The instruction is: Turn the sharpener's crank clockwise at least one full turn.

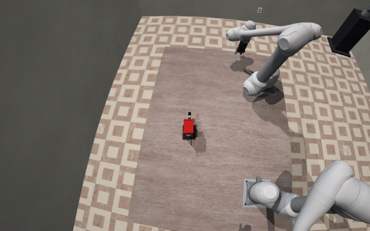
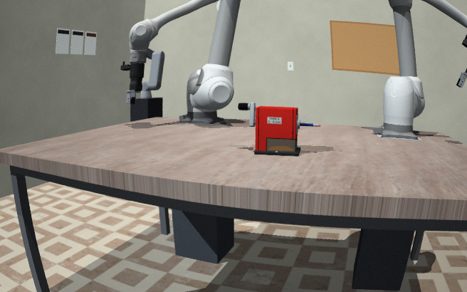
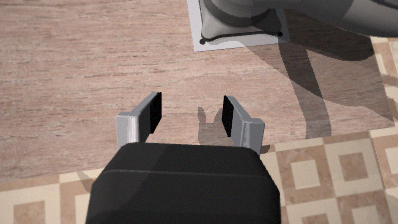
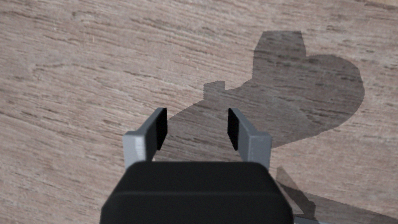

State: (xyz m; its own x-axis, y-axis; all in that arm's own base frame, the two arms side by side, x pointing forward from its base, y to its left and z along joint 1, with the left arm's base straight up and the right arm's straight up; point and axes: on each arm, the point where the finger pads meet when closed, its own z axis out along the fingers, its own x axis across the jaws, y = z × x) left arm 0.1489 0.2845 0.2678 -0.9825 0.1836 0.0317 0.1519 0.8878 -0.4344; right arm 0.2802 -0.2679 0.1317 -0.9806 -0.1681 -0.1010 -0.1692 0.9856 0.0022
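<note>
Right now the black knob is 33 cm ahead of my right hand and 76 cm to the left of it.
</note>
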